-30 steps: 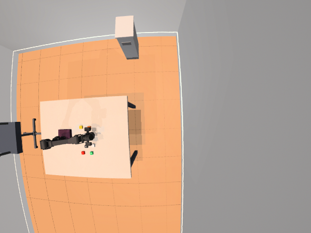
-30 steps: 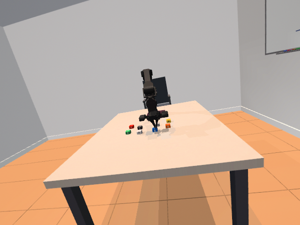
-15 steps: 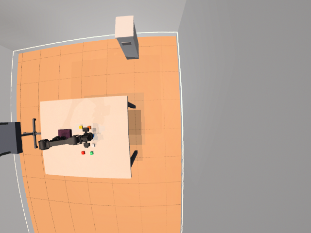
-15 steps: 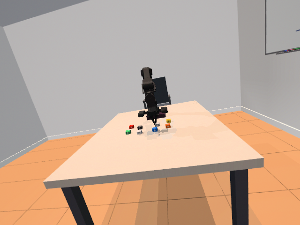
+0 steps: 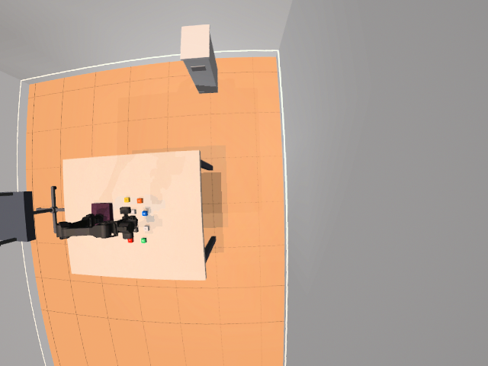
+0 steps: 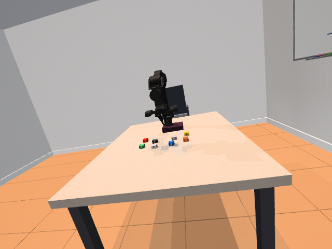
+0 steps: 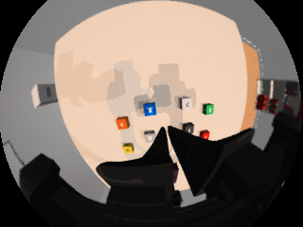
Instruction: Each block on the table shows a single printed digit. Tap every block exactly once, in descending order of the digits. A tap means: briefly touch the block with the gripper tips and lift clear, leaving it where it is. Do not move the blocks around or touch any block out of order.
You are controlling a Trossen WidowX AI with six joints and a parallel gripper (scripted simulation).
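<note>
My gripper tip is now 10 cm past the red block, 18 cm to the left of it and 12 cm above it. From my gripper tip the other things lie so: grey block 9 cm behind, 2 cm to the left, 12 cm below; then white block 2 cm ahead, 8 cm to the right, 12 cm below; then blue block 2 cm to the left, 12 cm below.
</note>
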